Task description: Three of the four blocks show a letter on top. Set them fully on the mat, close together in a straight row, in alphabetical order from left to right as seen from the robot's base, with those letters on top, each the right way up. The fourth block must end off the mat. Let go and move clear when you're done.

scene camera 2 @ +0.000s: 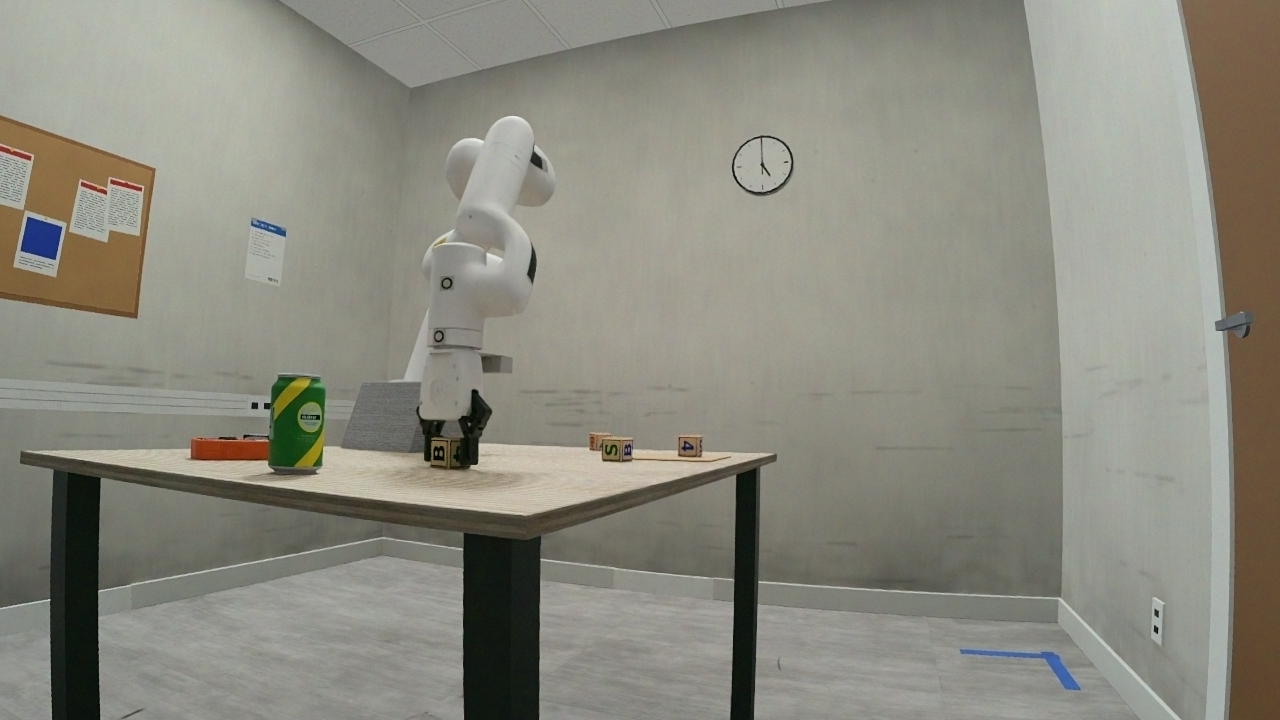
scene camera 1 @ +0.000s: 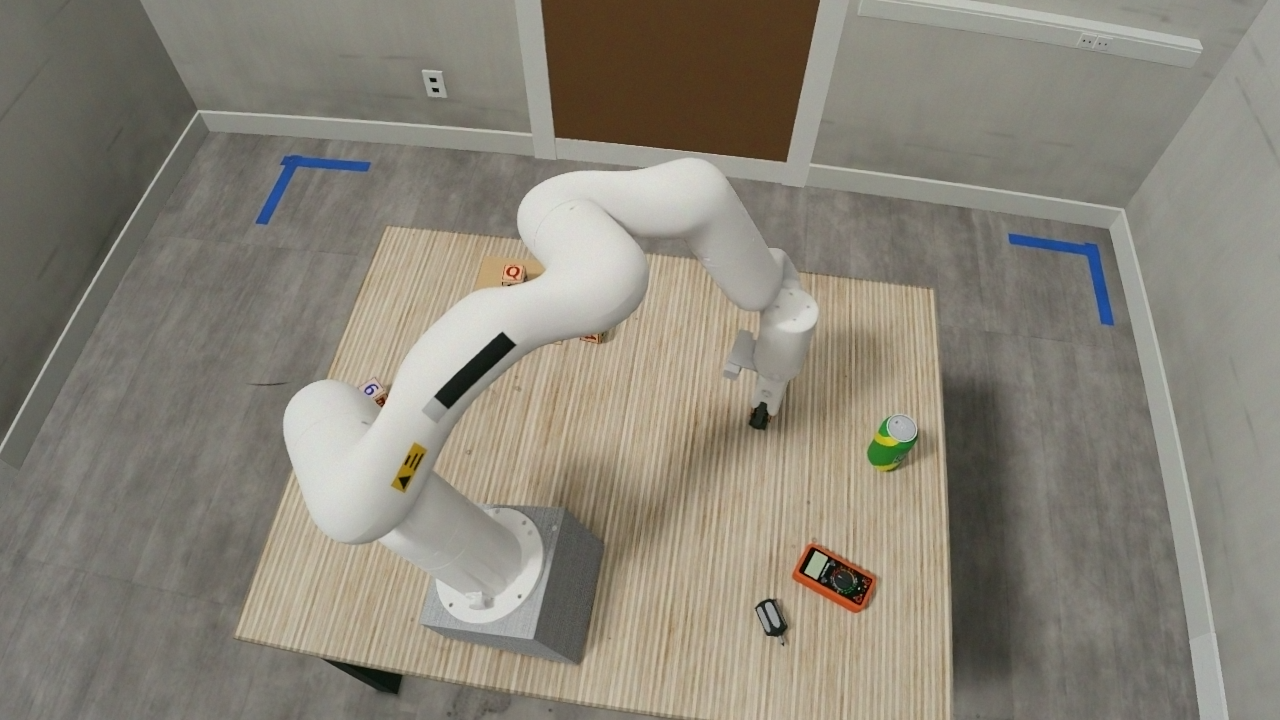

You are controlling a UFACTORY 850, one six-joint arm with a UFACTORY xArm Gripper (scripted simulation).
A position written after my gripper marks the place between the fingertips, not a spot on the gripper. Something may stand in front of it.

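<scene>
My gripper is visible in scene camera 2 at [scene camera 2: 450, 463]. A soda can appears at [scene camera 2: 296, 433] and [scene camera 1: 896, 436]; an orange multimeter [scene camera 2: 223, 448], a small black object [scene camera 1: 768, 611] and a tan mat [scene camera 1: 490, 274] are also visible.
</scene>
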